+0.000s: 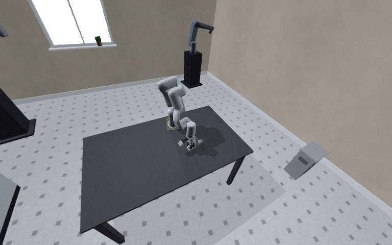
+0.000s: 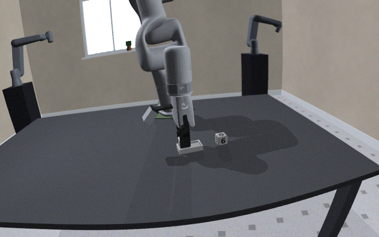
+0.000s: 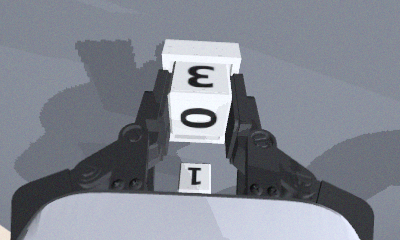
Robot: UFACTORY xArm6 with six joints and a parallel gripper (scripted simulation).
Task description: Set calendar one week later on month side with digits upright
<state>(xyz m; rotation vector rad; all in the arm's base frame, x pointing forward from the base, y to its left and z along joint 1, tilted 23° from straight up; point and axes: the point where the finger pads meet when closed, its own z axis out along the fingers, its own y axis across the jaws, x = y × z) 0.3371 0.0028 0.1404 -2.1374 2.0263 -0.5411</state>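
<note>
Right now my hand is 2 cm to the right of the white calendar tray and 3 cm above it.
</note>
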